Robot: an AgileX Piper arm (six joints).
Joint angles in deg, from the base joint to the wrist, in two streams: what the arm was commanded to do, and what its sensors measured. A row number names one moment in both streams.
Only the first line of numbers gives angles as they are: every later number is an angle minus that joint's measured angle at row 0.
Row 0, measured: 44.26, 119.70, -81.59, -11.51, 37.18, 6.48
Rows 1 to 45, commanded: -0.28, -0.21, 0.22, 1.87, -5.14, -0.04; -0.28, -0.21, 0.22, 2.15, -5.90, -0.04; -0.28, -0.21, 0.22, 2.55, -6.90, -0.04; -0.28, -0.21, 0.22, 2.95, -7.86, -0.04; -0.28, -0.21, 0.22, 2.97, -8.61, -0.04; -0.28, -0.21, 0.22, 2.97, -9.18, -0.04; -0.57, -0.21, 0.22, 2.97, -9.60, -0.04; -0.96, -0.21, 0.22, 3.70, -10.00, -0.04; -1.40, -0.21, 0.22, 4.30, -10.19, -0.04; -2.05, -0.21, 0.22, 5.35, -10.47, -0.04; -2.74, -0.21, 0.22, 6.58, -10.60, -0.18; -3.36, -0.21, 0.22, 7.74, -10.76, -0.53; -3.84, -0.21, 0.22, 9.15, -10.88, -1.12; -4.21, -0.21, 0.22, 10.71, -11.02, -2.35; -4.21, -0.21, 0.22, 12.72, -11.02, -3.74; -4.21, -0.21, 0.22, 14.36, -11.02, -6.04; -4.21, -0.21, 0.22, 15.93, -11.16, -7.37; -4.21, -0.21, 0.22, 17.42, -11.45, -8.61; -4.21, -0.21, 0.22, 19.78, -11.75, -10.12; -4.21, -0.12, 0.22, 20.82, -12.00, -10.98; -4.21, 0.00, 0.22, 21.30, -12.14, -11.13; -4.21, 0.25, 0.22, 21.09, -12.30, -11.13; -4.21, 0.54, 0.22, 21.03, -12.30, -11.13; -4.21, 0.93, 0.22, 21.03, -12.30, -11.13; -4.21, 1.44, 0.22, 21.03, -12.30, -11.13; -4.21, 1.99, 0.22, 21.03, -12.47, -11.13; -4.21, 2.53, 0.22, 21.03, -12.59, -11.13; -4.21, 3.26, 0.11, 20.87, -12.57, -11.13; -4.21, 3.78, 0.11, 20.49, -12.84, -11.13; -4.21, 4.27, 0.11, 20.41, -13.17, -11.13; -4.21, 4.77, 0.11, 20.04, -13.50, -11.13; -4.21, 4.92, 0.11, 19.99, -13.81, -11.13; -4.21, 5.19, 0.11, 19.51, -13.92, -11.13; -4.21, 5.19, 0.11, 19.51, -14.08, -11.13; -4.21, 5.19, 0.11, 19.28, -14.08, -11.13; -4.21, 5.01, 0.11, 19.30, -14.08, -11.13; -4.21, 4.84, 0.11, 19.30, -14.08, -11.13; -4.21, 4.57, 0.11, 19.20, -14.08, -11.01; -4.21, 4.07, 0.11, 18.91, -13.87, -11.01; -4.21, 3.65, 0.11, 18.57, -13.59, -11.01; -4.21, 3.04, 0.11, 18.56, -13.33, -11.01; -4.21, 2.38, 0.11, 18.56, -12.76, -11.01; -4.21, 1.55, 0.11, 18.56, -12.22, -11.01; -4.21, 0.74, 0.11, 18.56, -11.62, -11.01; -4.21, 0.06, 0.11, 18.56, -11.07, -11.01
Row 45, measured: -4.02, 3.34, 0.00, 19.30, -12.74, -10.75
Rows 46 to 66, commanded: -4.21, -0.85, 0.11, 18.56, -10.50, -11.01; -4.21, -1.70, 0.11, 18.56, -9.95, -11.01; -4.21, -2.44, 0.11, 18.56, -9.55, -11.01; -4.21, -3.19, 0.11, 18.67, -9.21, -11.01; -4.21, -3.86, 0.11, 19.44, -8.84, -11.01; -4.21, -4.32, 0.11, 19.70, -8.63, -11.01; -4.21, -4.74, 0.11, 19.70, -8.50, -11.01; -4.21, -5.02, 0.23, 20.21, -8.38, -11.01; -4.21, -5.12, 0.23, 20.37, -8.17, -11.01; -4.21, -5.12, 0.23, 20.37, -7.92, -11.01; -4.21, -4.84, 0.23, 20.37, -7.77, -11.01; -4.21, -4.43, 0.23, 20.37, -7.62, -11.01; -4.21, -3.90, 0.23, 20.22, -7.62, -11.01; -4.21, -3.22, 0.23, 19.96, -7.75, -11.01; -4.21, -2.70, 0.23, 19.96, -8.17, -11.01; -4.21, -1.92, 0.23, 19.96, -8.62, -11.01; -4.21, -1.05, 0.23, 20.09, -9.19, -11.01; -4.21, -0.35, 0.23, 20.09, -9.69, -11.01; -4.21, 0.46, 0.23, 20.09, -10.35, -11.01; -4.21, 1.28, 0.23, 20.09, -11.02, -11.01; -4.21, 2.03, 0.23, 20.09, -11.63, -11.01
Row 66, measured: -4.02, -0.54, 0.00, 20.18, -9.12, -10.80
